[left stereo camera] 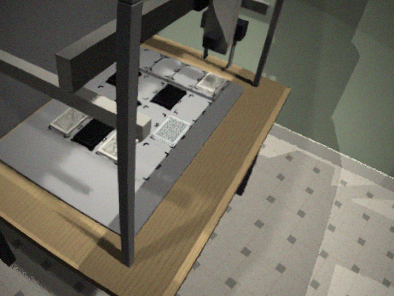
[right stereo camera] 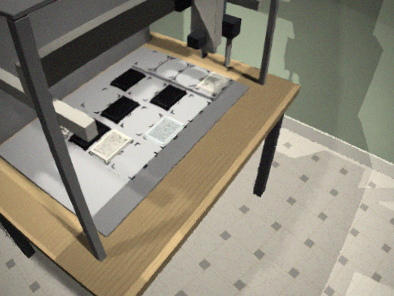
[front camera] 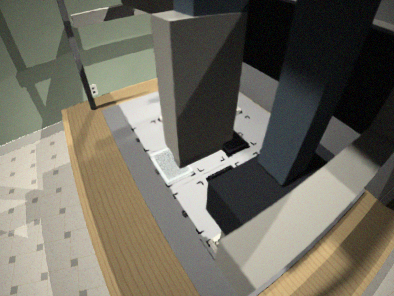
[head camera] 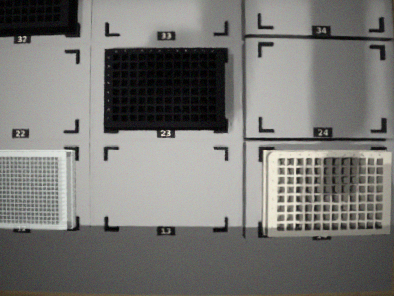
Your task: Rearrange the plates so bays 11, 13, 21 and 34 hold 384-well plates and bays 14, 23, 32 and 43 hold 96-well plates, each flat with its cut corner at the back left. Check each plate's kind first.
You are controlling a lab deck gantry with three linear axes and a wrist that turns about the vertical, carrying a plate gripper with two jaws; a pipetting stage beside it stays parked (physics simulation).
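Places are measured from the robot's base along level axes (x ahead, y left, z up), in metres.
Pixels of known places: gripper, fingertip midpoint: point(left stereo camera: 216, 61) point(right stereo camera: 215, 60); robot's base, link origin: point(left stereo camera: 146, 179) point(right stereo camera: 131, 178) point(front camera: 132, 129).
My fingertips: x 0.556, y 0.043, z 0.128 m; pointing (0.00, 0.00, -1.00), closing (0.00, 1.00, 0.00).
Note:
Ahead of a thing's pixels: the offset from my fingertips to its middle. "spot": to the spot under its first point.
A cream 96-well plate @[dz -0.106, dx +0.000, dy +0.000 m] point(head camera: 327, 195) point(left stereo camera: 211, 83) point(right stereo camera: 214, 84) lies in bay 14. A black 96-well plate @[dz -0.121, dx -0.164, dy +0.107 m] point(head camera: 166, 90) point(left stereo camera: 169, 97) point(right stereo camera: 168, 97) lies in bay 23. A pale 384-well plate @[dz -0.121, dx -0.328, dy +0.000 m] point(front camera: 171, 165) point(head camera: 32, 190) point(left stereo camera: 171, 130) point(right stereo camera: 165, 130) lies in bay 12. A black plate @[dz -0.121, dx -0.328, dy +0.214 m] point(front camera: 235, 144) point(head camera: 35, 15) point(right stereo camera: 120, 109) with coarse wells lies in bay 32. Bays 13, 24, 33 and 34 hold no plate. My gripper point(left stereo camera: 217, 61) point(right stereo camera: 216, 60) is raised, its jaws apart with nothing between them; its jaws are hidden in the front view.
In the right stereo view, a black plate @[dz -0.121, dx -0.164, dy +0.321 m] point(right stereo camera: 128, 79) lies in bay 43, a cream plate @[dz -0.121, dx -0.492, dy +0.107 m] point(right stereo camera: 110, 145) in bay 21 and a black plate point(right stereo camera: 89, 136) in bay 31. A cream plate @[dz -0.121, dx -0.492, dy +0.321 m] point(left stereo camera: 69, 120) lies in bay 41. Their wells are too small to tell. Gantry posts @[spot: dz +0.302, dx -0.827, dy -0.155 m] point(left stereo camera: 126, 150) point(right stereo camera: 57, 145) stand at the deck.

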